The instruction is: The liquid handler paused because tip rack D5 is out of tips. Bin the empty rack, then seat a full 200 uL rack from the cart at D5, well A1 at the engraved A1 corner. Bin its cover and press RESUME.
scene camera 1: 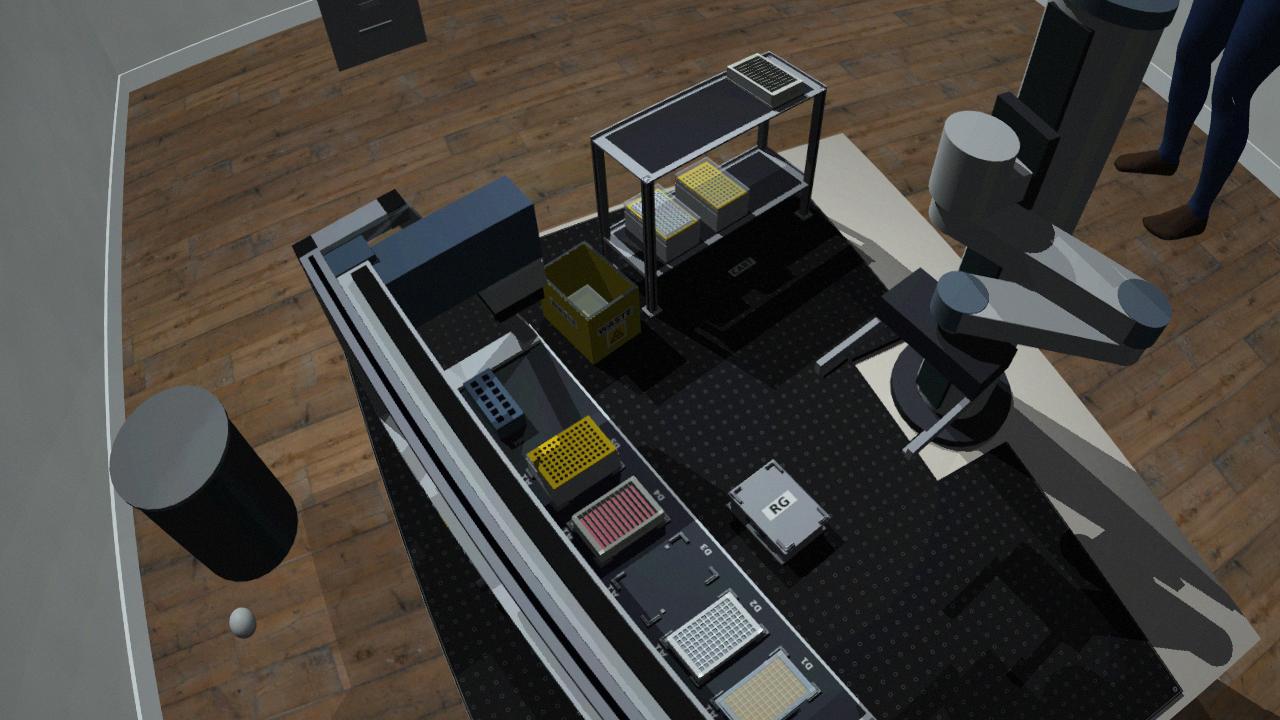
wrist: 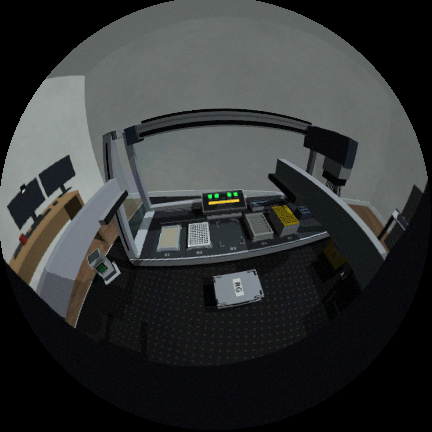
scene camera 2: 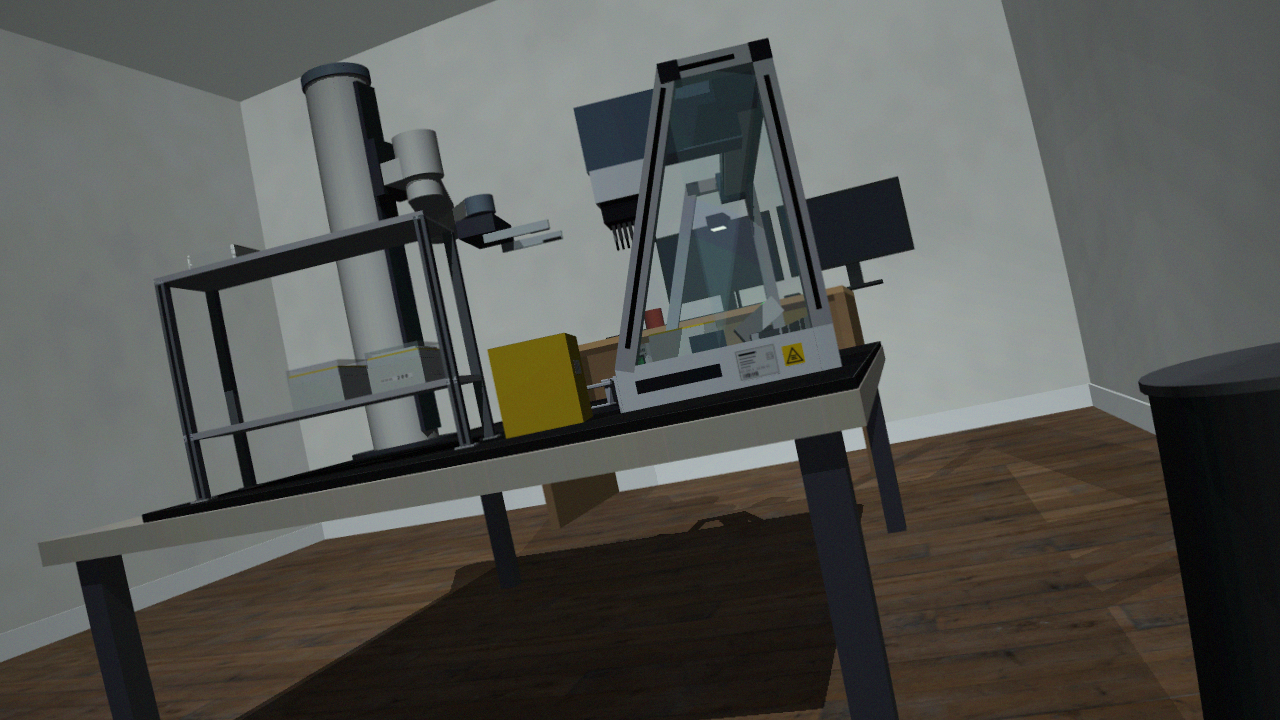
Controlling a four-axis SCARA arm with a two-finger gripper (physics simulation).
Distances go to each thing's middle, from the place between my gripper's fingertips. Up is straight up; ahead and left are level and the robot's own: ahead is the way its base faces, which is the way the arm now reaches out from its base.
Labels:
Right now my hand is 150 mm short of the yellow waste bin (scene camera 2: pixel 540 384), 590 mm to the left of it and 350 mm above it.

